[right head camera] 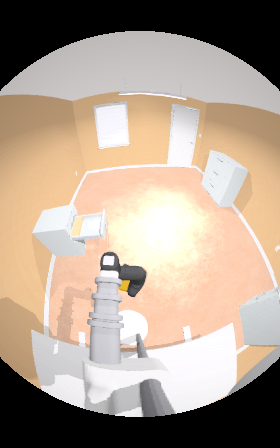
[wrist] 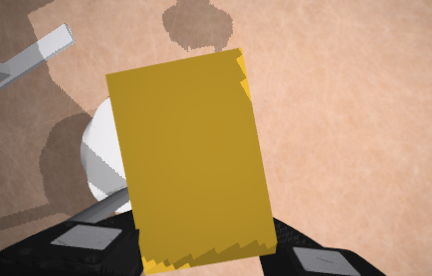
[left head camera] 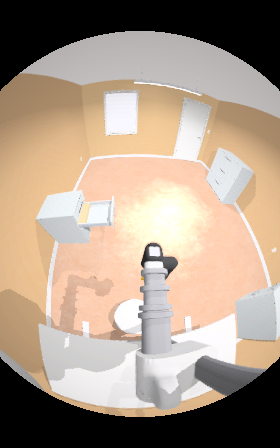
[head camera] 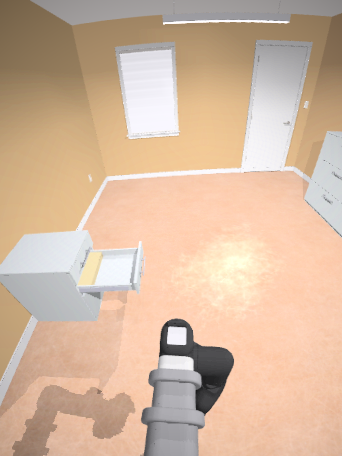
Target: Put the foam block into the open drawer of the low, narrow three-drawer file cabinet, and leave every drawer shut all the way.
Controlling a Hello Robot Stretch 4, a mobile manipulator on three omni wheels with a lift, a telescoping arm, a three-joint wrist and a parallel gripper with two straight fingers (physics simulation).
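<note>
The yellow foam block is held between the two dark fingers of my gripper, which is shut on it above the floor. The arm largely hides the block in the left head view. The low, narrow file cabinet stands at the left by the wall, ahead of and left of my gripper. Its open drawer sticks out to the right, with a pale yellow insert at its inner end. A drawer front with a handle shows above it, appearing shut.
Another three-drawer cabinet stands at the right wall. A grey cabinet stands at the lower right. A white table spans the bottom of the side head views. A white door is at the back.
</note>
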